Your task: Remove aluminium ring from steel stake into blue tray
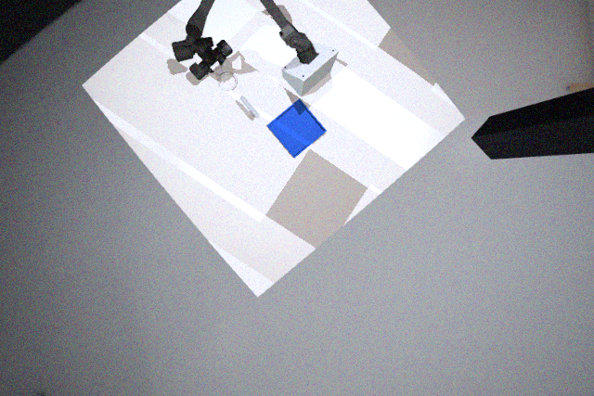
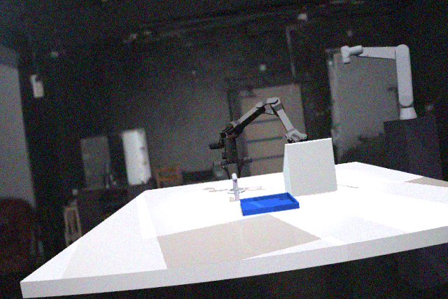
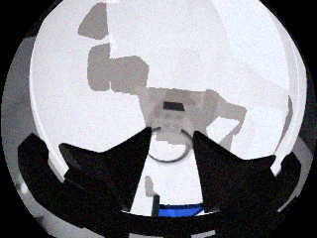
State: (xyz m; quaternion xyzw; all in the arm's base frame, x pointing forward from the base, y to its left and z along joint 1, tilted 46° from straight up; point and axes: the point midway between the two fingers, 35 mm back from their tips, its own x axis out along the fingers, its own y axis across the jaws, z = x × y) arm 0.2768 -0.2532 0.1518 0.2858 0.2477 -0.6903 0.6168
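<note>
The aluminium ring is 5 cm to the left of my gripper tip and 4 cm below it. The rest, counted from my gripper tip: blue tray (6 cm behind, 43 cm to the left, 4 cm below).
</note>
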